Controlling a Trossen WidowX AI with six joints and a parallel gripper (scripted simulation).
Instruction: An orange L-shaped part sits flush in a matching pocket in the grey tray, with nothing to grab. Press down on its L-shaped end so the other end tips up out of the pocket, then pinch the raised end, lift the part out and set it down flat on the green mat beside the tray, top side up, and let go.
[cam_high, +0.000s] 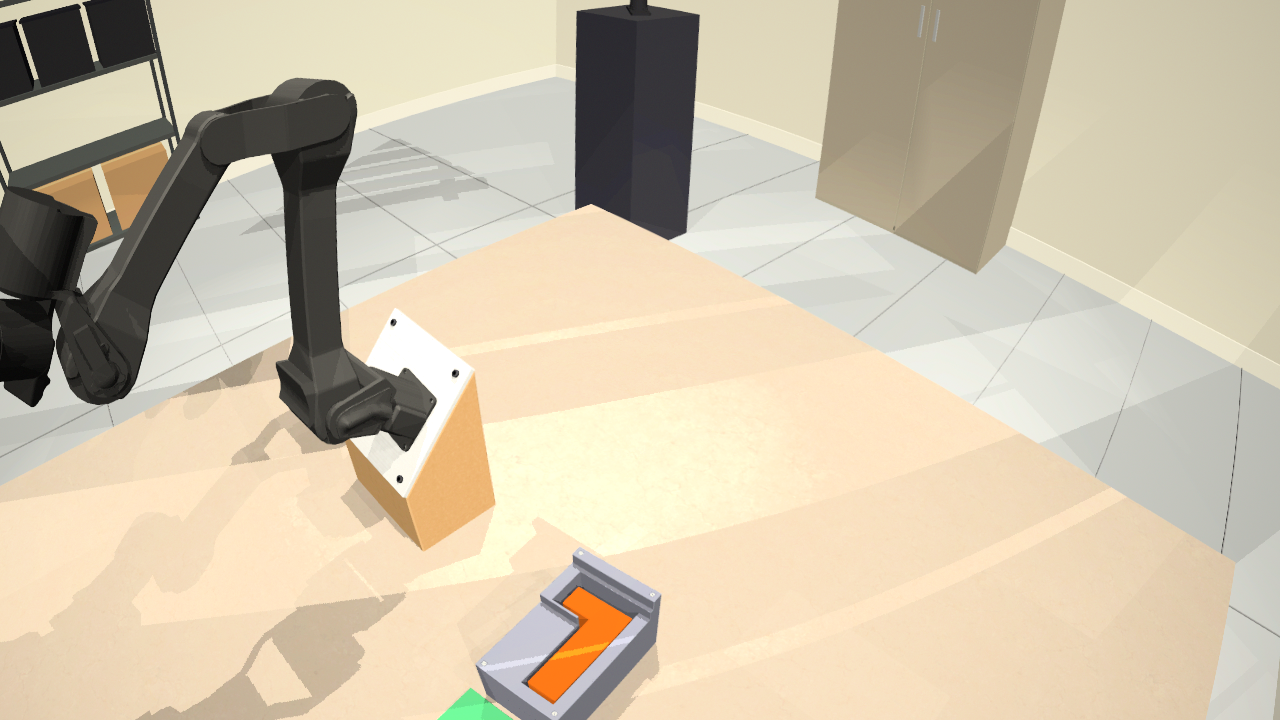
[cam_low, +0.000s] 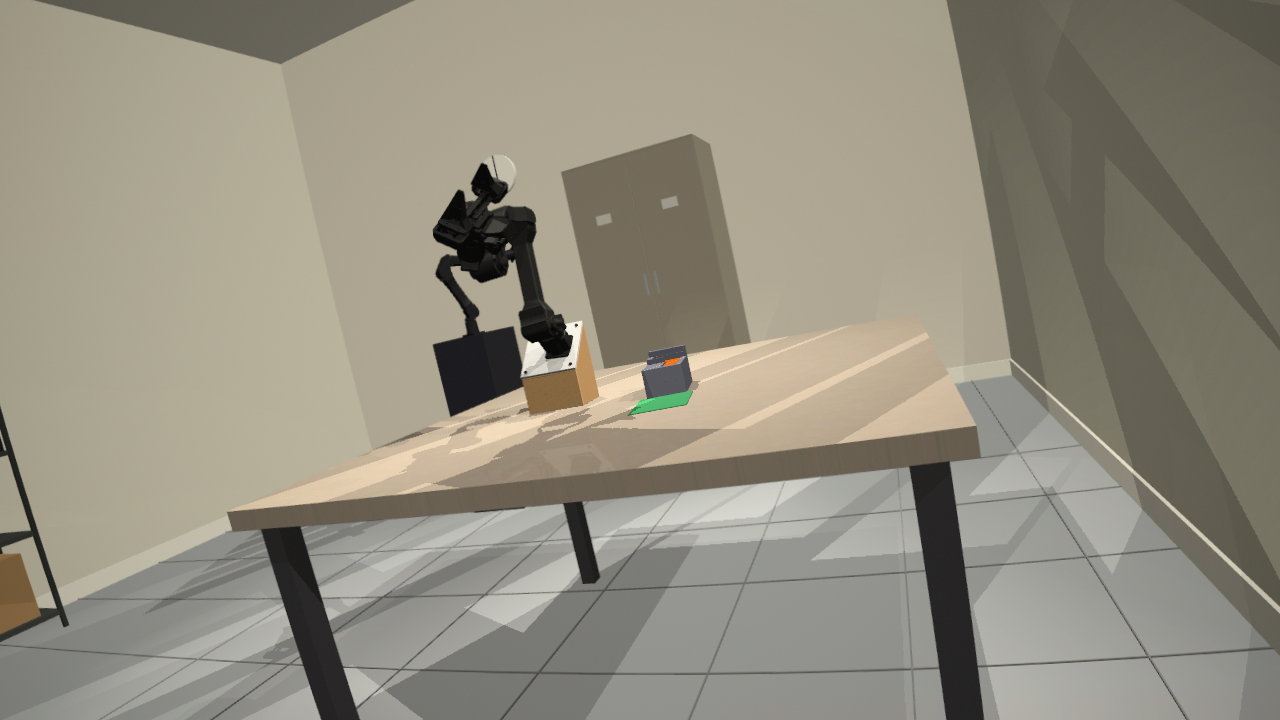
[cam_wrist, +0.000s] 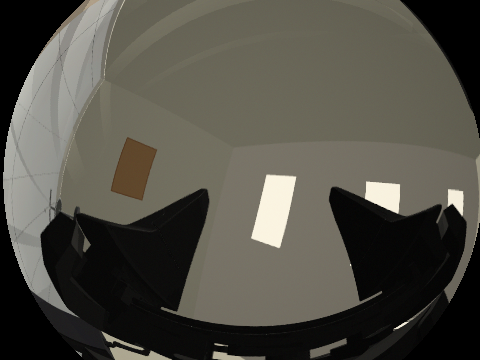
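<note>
My gripper tip is 45 cm above the orange L-shaped part, 42 cm to the right of it and 14 cm short of it. The rest, counted from my gripper tip: green mat (52 cm below, 26 cm to the left, 17 cm ahead).
</note>
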